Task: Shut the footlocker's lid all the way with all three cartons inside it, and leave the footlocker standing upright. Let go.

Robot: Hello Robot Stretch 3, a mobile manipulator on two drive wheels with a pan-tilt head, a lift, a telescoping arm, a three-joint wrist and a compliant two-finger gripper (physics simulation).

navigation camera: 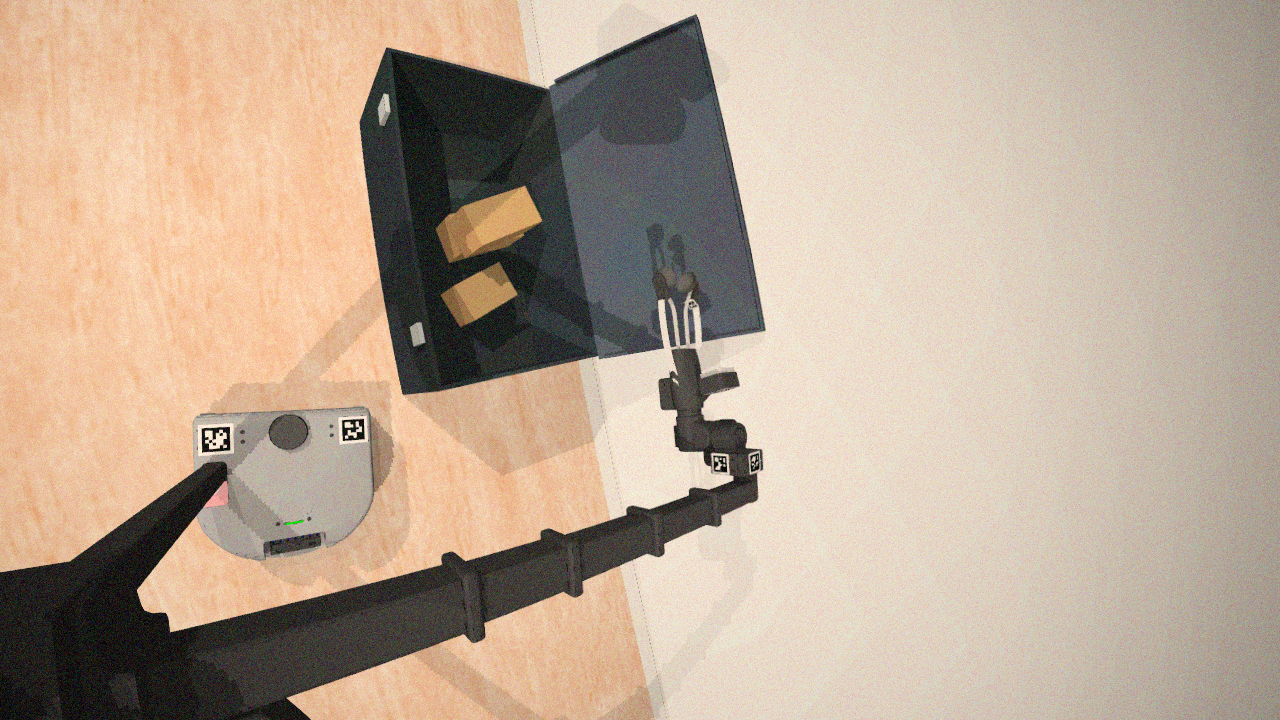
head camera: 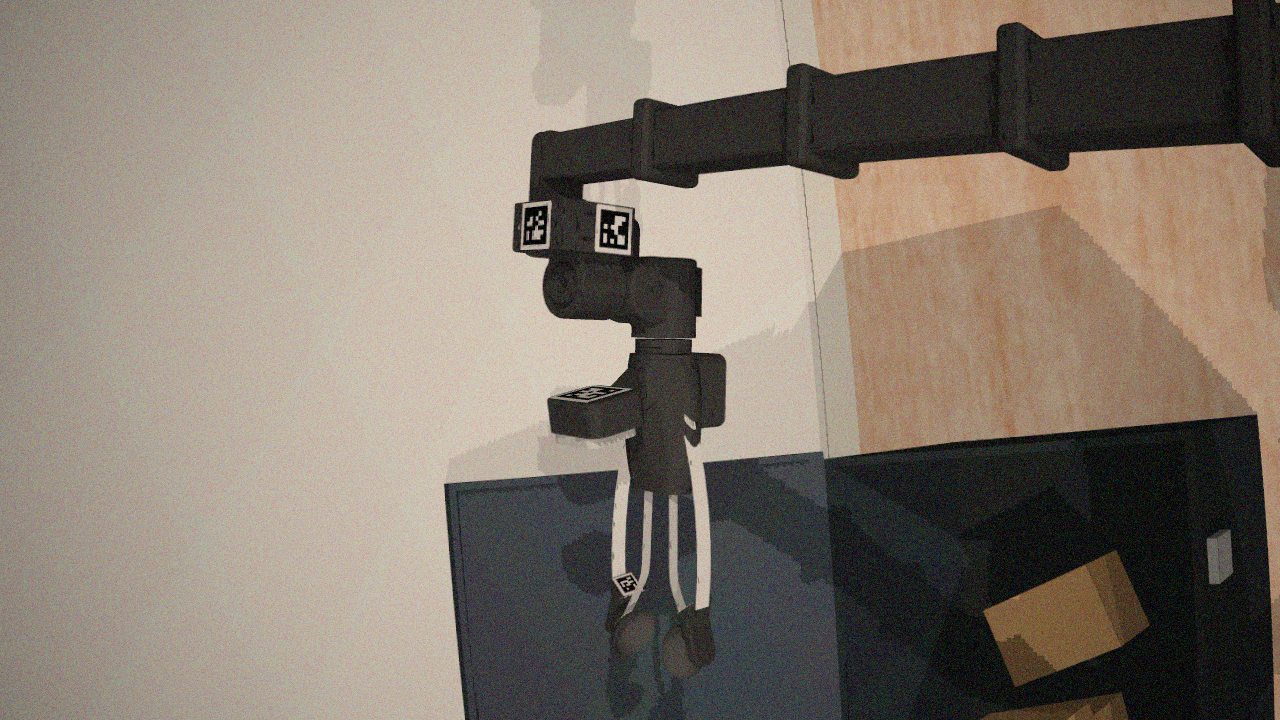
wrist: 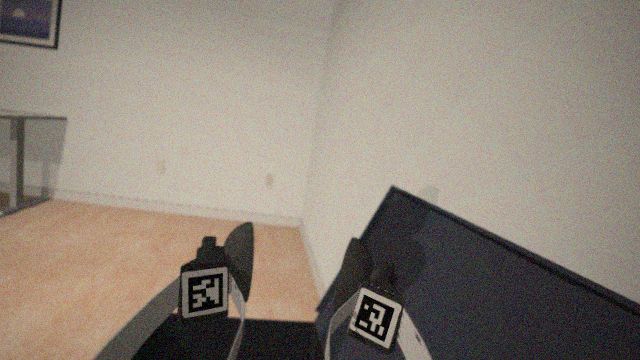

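The dark footlocker (navigation camera: 380,223) (head camera: 1242,501) stands upright, its blue-grey lid (navigation camera: 626,170) (head camera: 528,573) (wrist: 500,280) swung open toward the wall. Inside lie a smaller tan carton (navigation camera: 479,293) (head camera: 1056,617) and a longer tan carton (navigation camera: 496,219) (head camera: 1074,709). Part of another carton (navigation camera: 454,238) shows against the longer one in the navigation view. My gripper (head camera: 657,640) (navigation camera: 674,282) (wrist: 299,255) is partly open, with nothing between its fingers. It overlaps the lid's inner face near one side edge. In the wrist view one finger overlaps the lid's edge; contact cannot be told.
The pale wall (navigation camera: 984,358) (head camera: 223,268) (wrist: 200,110) rises behind the lid. My grey base (navigation camera: 295,488) stands on the wood floor near the footlocker's front corner. My extended arm (navigation camera: 510,573) (head camera: 913,107) reaches past its side. A glass-sided thing (wrist: 20,165) stands far left in the wrist view.
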